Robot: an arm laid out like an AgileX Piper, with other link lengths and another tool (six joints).
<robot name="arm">
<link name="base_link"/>
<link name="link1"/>
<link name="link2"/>
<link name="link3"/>
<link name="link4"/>
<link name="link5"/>
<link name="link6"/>
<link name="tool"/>
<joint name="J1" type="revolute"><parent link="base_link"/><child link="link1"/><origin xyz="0.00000 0.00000 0.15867"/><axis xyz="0 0 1"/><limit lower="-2.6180" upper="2.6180"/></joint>
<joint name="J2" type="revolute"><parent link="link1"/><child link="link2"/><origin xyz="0.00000 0.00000 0.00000" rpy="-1.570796 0.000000 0.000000"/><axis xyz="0 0 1"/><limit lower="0.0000" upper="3.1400"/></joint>
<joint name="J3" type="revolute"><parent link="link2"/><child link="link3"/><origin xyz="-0.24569 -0.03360 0.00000"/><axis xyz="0 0 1"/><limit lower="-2.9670" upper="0.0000"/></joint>
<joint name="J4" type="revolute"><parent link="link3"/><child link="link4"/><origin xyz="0.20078 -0.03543 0.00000" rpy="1.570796 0.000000 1.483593"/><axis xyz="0 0 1"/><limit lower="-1.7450" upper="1.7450"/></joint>
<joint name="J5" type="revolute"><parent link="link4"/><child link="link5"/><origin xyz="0.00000 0.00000 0.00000" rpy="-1.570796 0.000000 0.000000"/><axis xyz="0 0 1"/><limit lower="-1.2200" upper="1.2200"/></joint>
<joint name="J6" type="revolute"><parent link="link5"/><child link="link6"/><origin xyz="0.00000 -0.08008 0.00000" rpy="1.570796 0.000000 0.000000"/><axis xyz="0 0 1"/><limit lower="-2.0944" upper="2.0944"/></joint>
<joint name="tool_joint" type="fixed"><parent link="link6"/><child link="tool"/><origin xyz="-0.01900 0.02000 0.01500" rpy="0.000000 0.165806 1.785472"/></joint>
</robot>
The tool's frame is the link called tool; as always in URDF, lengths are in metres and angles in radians.
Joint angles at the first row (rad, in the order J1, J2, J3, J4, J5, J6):
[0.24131 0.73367 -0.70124 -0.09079 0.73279 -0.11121]
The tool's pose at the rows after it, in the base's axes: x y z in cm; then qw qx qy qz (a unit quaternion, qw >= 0):
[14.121 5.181 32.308 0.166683 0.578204 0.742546 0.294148]
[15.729 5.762 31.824 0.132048 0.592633 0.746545 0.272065]
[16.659 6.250 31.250 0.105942 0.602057 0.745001 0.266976]
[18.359 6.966 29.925 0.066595 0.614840 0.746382 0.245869]
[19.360 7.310 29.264 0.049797 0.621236 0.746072 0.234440]
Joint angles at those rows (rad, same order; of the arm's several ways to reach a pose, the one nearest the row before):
[0.24130 0.90208 -0.80814 -0.08911 0.88660 -0.13016]
[0.24132 1.00200 -0.85320 -0.05942 0.91386 -0.12919]
[0.24132 1.05955 -0.86486 -0.02151 0.90989 -0.12919]
[0.24135 1.16850 -0.88763 0.02125 0.90799 -0.13555]
[0.24129 1.22918 -0.90752 0.03619 0.90712 -0.13562]

